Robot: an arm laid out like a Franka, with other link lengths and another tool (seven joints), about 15 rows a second.
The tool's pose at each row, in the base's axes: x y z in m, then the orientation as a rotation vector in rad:
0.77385, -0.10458, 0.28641, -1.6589, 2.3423, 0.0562
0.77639, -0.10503, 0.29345, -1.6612, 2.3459, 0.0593
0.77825, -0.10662, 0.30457, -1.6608, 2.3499, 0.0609
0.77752, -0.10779, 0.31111, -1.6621, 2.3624, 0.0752
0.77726, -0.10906, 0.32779, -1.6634, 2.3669, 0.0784
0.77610, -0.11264, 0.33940, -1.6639, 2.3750, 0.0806
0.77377, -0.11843, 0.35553, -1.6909, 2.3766, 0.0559
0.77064, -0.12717, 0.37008, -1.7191, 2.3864, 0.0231
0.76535, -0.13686, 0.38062, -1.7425, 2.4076, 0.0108
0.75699, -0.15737, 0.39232, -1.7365, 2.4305, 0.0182
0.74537, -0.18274, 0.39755, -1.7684, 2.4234, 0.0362
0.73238, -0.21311, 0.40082, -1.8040, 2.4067, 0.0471
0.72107, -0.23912, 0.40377, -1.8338, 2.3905, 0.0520
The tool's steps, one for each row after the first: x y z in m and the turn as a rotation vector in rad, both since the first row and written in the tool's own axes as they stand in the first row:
-0.00206, -0.00339, -0.00636, -0.0042, 0.0023, 0.0005
-0.00384, -0.00703, -0.01700, -0.0066, 0.0044, 0.0025
-0.00411, -0.00756, -0.02366, -0.0204, 0.0083, 0.0082
-0.00688, -0.00981, -0.04001, -0.0246, 0.0108, 0.0096
-0.00602, -0.01139, -0.05208, -0.0294, 0.0159, 0.0128
-0.00385, -0.01320, -0.06914, -0.0267, 0.0381, -0.0034
0.00166, -0.01508, -0.08539, -0.0238, 0.0699, -0.0176
0.00968, -0.01479, -0.09837, -0.0353, 0.0996, -0.0226
0.02832, -0.01549, -0.11509, -0.0465, 0.1099, -0.0095
0.05399, -0.01403, -0.12712, -0.0661, 0.1124, -0.0275
0.08516, -0.01278, -0.13846, -0.0795, 0.1131, -0.0518
0.11188, -0.01155, -0.14836, -0.0878, 0.1141, -0.0733

